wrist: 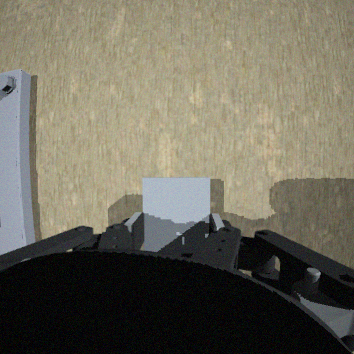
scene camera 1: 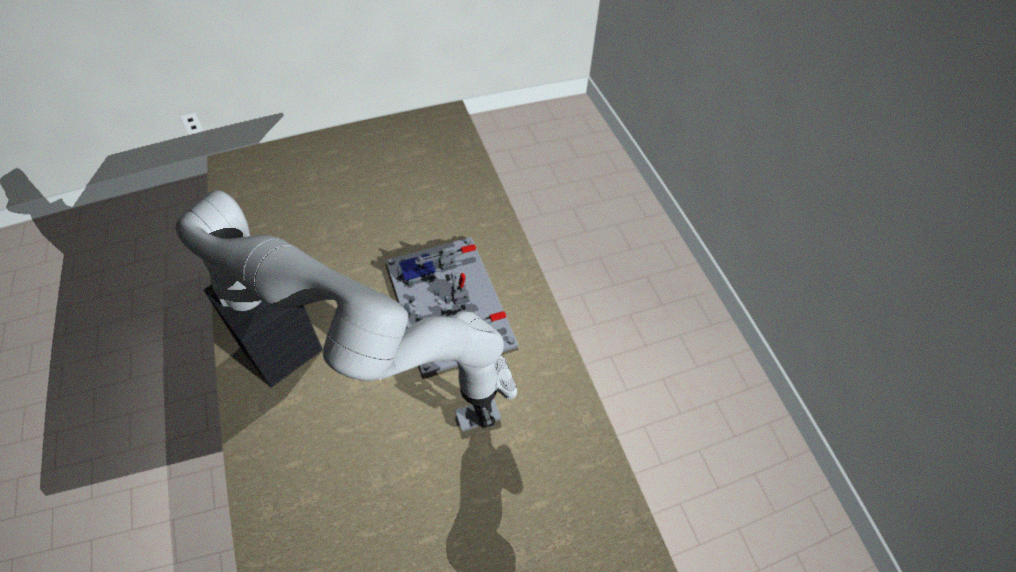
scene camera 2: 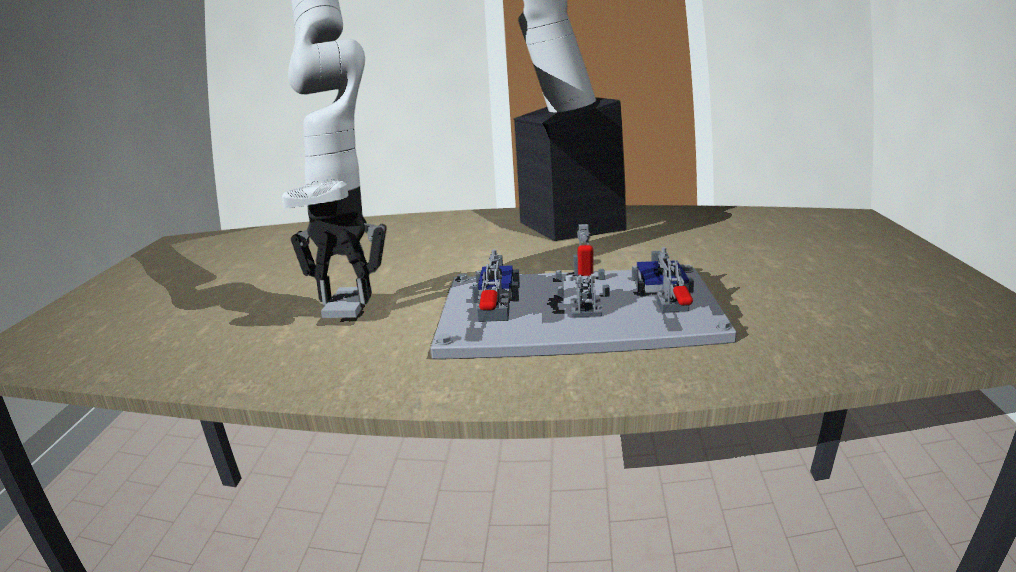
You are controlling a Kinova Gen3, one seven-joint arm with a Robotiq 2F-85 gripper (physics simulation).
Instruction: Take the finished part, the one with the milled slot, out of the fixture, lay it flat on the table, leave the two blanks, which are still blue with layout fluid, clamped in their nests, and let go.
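Places are measured from the arm's base along level axes (x left, y back, z up), in millimetres.
Pixels of known places: gripper, between the fingertips: (wrist: 176, 225) (scene camera 1: 481, 413) (scene camera 2: 345, 304); arm's base, origin of its link: (scene camera 1: 243, 290) (scene camera 2: 572, 105).
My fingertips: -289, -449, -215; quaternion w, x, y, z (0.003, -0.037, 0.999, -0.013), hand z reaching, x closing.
For each thing: its top centre in the pictures, then the offset to it from my fingertips, as dx, dy, dz.
- finished part, centre of its top: (wrist: 175, 236) (scene camera 2: 346, 298) (scene camera 1: 478, 413) -1, +7, +6
- fixture plate, centre of its top: (scene camera 2: 584, 302) (scene camera 1: 448, 300) +314, +11, -1
- middle clamp's red handle, centre of its top: (scene camera 2: 585, 245) (scene camera 1: 462, 275) +318, -29, +84
The finished part (scene camera 1: 466, 419) (scene camera 2: 341, 311) (wrist: 176, 194) is a plain grey block, level and low over the table to the left of the fixture in scene camera 2, its shadow close around it. Whether it touches the table I cannot tell; its slot is hidden or too small to see. My gripper (scene camera 1: 485, 419) (scene camera 2: 344, 298) (wrist: 176, 225) is shut on it, fingers on two opposite sides. On the fixture plate (scene camera 1: 485, 285) (scene camera 2: 526, 342) (wrist: 10, 150), one blue blank (scene camera 2: 505, 274) sits under a lowered clamp; the other blue blank (scene camera 1: 415, 268) (scene camera 2: 649, 272) does too. The first is hidden in scene camera 1.
The middle clamp's red handle (scene camera 1: 462, 280) (scene camera 2: 585, 260) stands upright, with no blue blank at that nest. The outer clamps' red handles (scene camera 2: 488, 299) (scene camera 2: 682, 295) lie low toward the front. The black robot pedestal (scene camera 1: 273, 341) (scene camera 2: 572, 170) stands behind the fixture in scene camera 2.
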